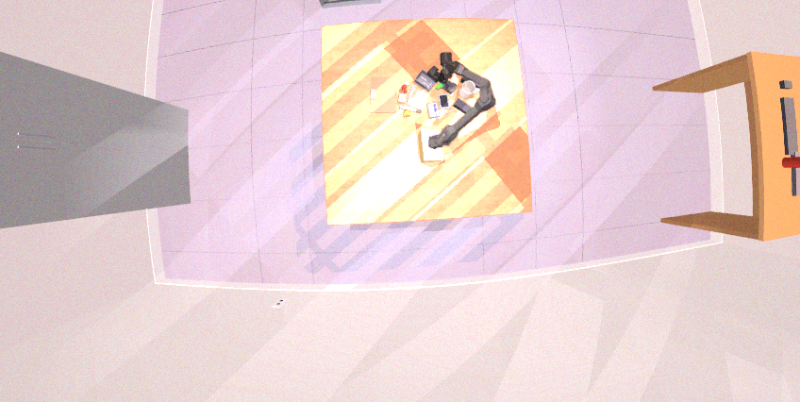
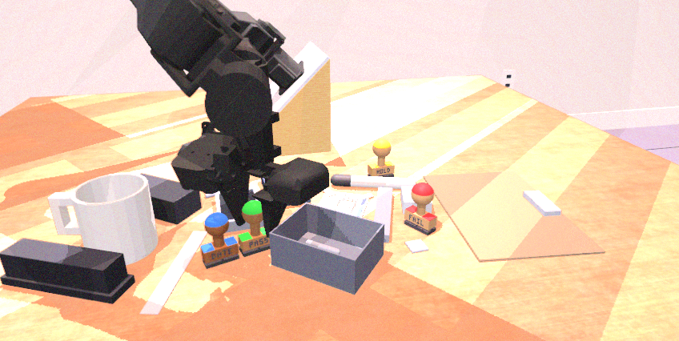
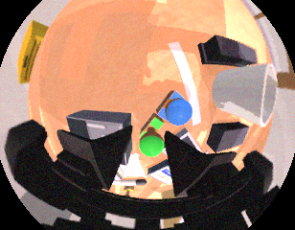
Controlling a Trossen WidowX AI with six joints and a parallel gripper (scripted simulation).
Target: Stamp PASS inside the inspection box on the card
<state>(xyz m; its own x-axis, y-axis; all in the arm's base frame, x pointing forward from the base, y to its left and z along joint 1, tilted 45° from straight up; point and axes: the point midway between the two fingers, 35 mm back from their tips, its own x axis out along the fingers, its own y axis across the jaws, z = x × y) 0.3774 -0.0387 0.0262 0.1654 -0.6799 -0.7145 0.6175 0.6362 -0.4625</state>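
My gripper tip is 10 mm above the green-knobbed pass stamp. From my gripper tip the other things lie so: grey box 30 mm ahead, 90 mm to the left, 20 mm below; then blue date stamp 10 mm ahead, 40 mm to the right, 10 mm below; then ink pad 90 mm behind, 30 mm to the right, 30 mm below.
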